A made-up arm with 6 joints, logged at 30 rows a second.
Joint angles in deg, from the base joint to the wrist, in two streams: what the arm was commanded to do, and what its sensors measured. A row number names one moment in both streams.
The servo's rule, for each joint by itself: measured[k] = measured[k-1] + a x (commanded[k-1-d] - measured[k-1]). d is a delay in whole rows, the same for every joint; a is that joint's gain. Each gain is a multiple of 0.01, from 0.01 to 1. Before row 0 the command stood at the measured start. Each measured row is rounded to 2 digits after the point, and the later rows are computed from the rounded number. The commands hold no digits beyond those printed.
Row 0, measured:
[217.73 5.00 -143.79 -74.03 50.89 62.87]
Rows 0 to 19, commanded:
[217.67 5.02 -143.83 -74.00 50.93 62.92]
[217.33 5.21 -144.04 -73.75 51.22 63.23]
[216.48 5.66 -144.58 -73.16 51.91 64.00]
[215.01 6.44 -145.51 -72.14 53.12 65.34]
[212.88 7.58 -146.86 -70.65 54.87 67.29]
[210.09 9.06 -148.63 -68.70 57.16 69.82]
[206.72 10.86 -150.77 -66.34 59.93 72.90]
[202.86 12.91 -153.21 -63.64 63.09 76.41]
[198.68 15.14 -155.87 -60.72 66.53 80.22]
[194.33 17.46 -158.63 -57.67 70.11 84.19]
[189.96 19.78 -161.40 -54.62 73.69 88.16]
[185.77 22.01 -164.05 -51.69 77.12 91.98]
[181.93 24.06 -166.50 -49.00 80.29 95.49]
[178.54 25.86 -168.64 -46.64 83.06 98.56]
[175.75 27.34 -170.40 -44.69 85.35 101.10]
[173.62 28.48 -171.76 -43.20 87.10 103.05]
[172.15 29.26 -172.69 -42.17 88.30 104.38]
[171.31 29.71 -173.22 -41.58 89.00 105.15]
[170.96 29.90 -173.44 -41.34 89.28 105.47]
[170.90 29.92 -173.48 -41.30 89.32 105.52]
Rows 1 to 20, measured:
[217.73 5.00 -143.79 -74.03 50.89 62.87]
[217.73 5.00 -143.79 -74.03 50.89 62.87]
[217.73 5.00 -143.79 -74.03 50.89 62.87]
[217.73 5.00 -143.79 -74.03 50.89 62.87]
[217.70 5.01 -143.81 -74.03 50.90 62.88]
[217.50 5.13 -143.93 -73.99 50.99 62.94]
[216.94 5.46 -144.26 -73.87 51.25 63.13]
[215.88 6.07 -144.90 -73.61 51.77 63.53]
[214.23 7.01 -145.90 -73.17 52.64 64.21]
[211.95 8.28 -147.29 -72.50 53.91 65.22]
[209.07 9.88 -149.06 -71.58 55.60 66.60]
[205.65 11.76 -151.18 -70.39 57.70 68.37]
[201.82 13.86 -153.57 -68.94 60.17 70.50]
[197.70 16.09 -156.15 -67.25 62.95 72.96]
[193.44 18.38 -158.83 -65.36 65.96 75.70]
[189.22 20.63 -161.49 -63.31 69.08 78.63]
[185.21 22.76 -164.05 -61.16 72.22 81.66]
[181.54 24.68 -166.39 -58.98 75.26 84.70]
[178.36 26.33 -168.44 -56.84 78.09 87.65]
[175.75 27.66 -170.13 -54.79 80.61 90.42]
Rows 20 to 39, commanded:
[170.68 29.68 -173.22 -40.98 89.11 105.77]
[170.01 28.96 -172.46 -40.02 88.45 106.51]
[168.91 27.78 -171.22 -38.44 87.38 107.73]
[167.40 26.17 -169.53 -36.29 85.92 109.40]
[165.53 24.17 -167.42 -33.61 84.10 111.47]
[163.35 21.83 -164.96 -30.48 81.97 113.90]
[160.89 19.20 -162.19 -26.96 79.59 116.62]
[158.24 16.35 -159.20 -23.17 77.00 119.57]
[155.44 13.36 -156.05 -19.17 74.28 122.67]
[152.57 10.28 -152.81 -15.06 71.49 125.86]
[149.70 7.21 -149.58 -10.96 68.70 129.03]
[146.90 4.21 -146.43 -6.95 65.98 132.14]
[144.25 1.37 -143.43 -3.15 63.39 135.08]
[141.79 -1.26 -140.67 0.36 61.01 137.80]
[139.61 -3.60 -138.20 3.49 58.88 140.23]
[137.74 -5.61 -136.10 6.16 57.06 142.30]
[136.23 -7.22 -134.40 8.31 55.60 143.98]
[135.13 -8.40 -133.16 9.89 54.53 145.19]
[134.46 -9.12 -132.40 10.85 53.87 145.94]
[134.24 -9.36 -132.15 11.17 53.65 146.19]
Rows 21 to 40, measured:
[173.77 28.65 -171.44 -52.90 82.76 92.93]
[172.42 29.31 -172.35 -51.20 84.51 95.13]
[171.62 29.68 -172.91 -49.72 85.85 96.99]
[171.22 29.83 -173.20 -48.46 86.82 98.53]
[170.92 29.74 -173.21 -47.34 87.46 99.83]
[170.42 29.26 -172.83 -46.24 87.74 101.03]
[169.59 28.34 -172.01 -45.07 87.64 102.24]
[168.39 26.99 -170.75 -43.75 87.16 103.53]
[166.82 25.24 -169.05 -42.23 86.30 104.96]
[164.91 23.13 -166.96 -40.47 85.09 106.57]
[162.70 20.69 -164.53 -38.44 83.55 108.38]
[160.25 18.00 -161.81 -36.15 81.72 110.39]
[157.60 15.12 -158.87 -33.60 79.64 112.60]
[154.83 12.12 -155.78 -30.82 77.36 114.99]
[152.01 9.08 -152.62 -27.84 74.94 117.52]
[149.20 6.06 -149.46 -24.71 72.43 120.15]
[146.48 3.15 -146.38 -21.48 69.90 122.84]
[143.90 0.42 -143.47 -18.20 67.41 125.53]
[141.54 -2.07 -140.78 -14.95 65.02 128.18]
[139.45 -4.26 -138.39 -11.78 62.79 130.72]

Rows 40 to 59, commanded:
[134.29 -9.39 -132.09 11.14 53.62 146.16]
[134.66 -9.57 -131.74 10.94 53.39 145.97]
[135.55 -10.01 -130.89 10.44 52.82 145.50]
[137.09 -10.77 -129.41 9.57 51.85 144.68]
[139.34 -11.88 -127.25 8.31 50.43 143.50]
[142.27 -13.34 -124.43 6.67 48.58 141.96]
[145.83 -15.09 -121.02 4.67 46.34 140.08]
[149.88 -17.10 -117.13 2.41 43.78 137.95]
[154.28 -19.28 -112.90 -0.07 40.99 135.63]
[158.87 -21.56 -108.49 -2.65 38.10 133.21]
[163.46 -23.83 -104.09 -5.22 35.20 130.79]
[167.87 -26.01 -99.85 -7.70 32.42 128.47]
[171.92 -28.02 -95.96 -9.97 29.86 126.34]
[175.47 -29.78 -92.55 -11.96 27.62 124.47]
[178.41 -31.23 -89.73 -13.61 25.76 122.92]
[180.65 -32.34 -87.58 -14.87 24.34 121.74]
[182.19 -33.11 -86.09 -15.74 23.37 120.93]
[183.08 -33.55 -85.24 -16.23 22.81 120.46]
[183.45 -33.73 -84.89 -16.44 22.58 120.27]
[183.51 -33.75 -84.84 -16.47 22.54 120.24]
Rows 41 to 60, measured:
[137.68 -6.10 -136.36 -8.77 60.78 133.11]
[136.28 -7.53 -134.73 -5.97 59.03 135.28]
[135.28 -8.52 -133.54 -3.45 57.59 137.20]
[134.71 -9.04 -132.83 -1.26 56.49 138.82]
[134.48 -9.26 -132.45 0.60 55.69 140.14]
[134.58 -9.45 -132.09 2.15 55.05 141.19]
[135.11 -9.80 -131.48 3.39 54.43 141.97]
[136.20 -10.40 -130.42 4.32 53.71 142.46]
[137.93 -11.32 -128.80 4.92 52.79 142.65]
[140.32 -12.57 -126.57 5.18 51.61 142.53]
[143.35 -14.13 -123.74 5.10 50.13 142.09]
[146.94 -15.97 -120.37 4.70 48.35 141.34]
[150.98 -18.02 -116.56 3.98 46.29 140.31]
[155.32 -20.21 -112.44 2.99 44.00 139.03]
[159.80 -22.45 -108.18 1.76 41.54 137.55]
[164.24 -24.66 -103.93 0.34 38.99 135.92]
[168.46 -26.74 -99.87 -1.21 36.43 134.20]
[172.32 -28.62 -96.14 -2.82 33.96 132.45]
[175.67 -30.24 -92.87 -4.44 31.66 130.73]
[178.41 -31.54 -90.17 -6.00 29.61 129.11]

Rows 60 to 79, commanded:
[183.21 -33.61 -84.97 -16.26 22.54 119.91]
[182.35 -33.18 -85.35 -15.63 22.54 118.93]
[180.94 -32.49 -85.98 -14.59 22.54 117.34]
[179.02 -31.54 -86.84 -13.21 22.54 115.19]
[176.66 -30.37 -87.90 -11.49 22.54 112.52]
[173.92 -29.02 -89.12 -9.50 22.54 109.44]
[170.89 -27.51 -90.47 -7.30 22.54 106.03]
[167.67 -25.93 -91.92 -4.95 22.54 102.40]
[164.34 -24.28 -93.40 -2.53 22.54 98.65]
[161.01 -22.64 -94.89 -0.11 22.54 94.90]
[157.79 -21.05 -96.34 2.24 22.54 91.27]
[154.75 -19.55 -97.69 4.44 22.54 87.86]
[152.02 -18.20 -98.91 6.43 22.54 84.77]
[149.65 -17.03 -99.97 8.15 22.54 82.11]
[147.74 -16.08 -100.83 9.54 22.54 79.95]
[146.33 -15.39 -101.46 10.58 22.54 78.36]
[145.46 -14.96 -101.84 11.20 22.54 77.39]
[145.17 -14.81 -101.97 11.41 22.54 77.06]
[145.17 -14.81 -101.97 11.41 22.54 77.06]
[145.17 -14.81 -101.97 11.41 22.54 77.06]
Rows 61 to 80, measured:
[180.49 -32.51 -88.09 -7.46 27.86 127.64]
[181.91 -33.15 -86.64 -8.78 26.45 126.35]
[182.76 -33.51 -85.75 -9.93 25.37 125.26]
[183.17 -33.66 -85.29 -10.91 24.58 124.36]
[183.19 -33.63 -85.13 -11.71 24.01 123.56]
[182.73 -33.35 -85.24 -12.30 23.60 122.73]
[181.75 -32.82 -85.62 -12.64 23.30 121.76]
[180.25 -32.03 -86.24 -12.73 23.09 120.58]
[178.28 -31.00 -87.09 -12.54 22.94 119.13]
[175.88 -29.77 -88.13 -12.08 22.83 117.39]
[173.14 -28.37 -89.32 -11.36 22.75 115.35]
[170.13 -26.86 -90.65 -10.40 22.69 113.02]
[166.95 -25.26 -92.05 -9.22 22.65 110.43]
[163.68 -23.64 -93.50 -7.85 22.62 107.63]
[160.44 -22.03 -94.95 -6.34 22.60 104.69]
[157.31 -20.49 -96.35 -4.72 22.58 101.66]
[154.40 -19.07 -97.66 -3.05 22.57 98.62]
[151.79 -17.81 -98.84 -1.37 22.56 95.65]
[149.56 -16.74 -99.85 0.27 22.55 92.82]
[147.78 -15.90 -100.67 1.82 22.55 90.22]

